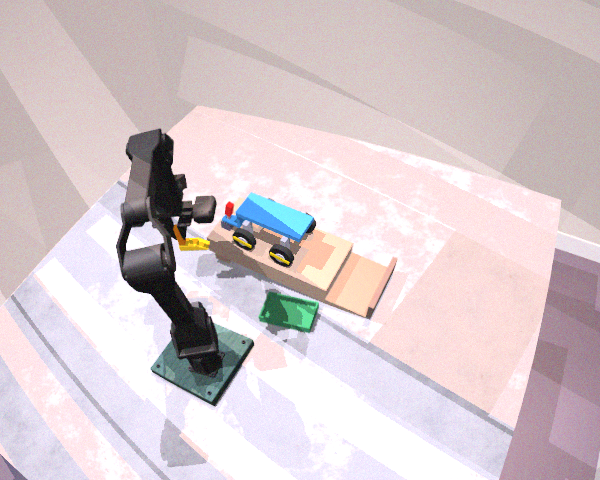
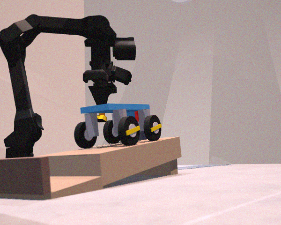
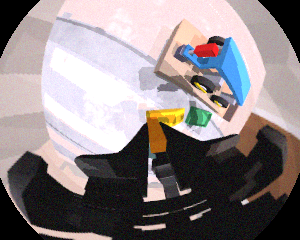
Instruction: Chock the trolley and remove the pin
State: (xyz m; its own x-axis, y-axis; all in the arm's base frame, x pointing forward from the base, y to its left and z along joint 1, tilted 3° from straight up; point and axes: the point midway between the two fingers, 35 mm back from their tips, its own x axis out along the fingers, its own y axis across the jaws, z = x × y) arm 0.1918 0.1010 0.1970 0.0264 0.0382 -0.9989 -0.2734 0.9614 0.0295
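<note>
Right now my gripper tip is 10 mm short of the yellow chock, 20 mm to the left of it and 10 mm above it. The rest, counted from my gripper tip: red-headed stop pin 130 mm ahead, 50 mm to the right, 40 mm below; then raised lip 80 mm ahead, 430 mm to the right, 140 mm below; then blue-topped trolley 130 mm ahead, 160 mm to the right, 60 mm below.
</note>
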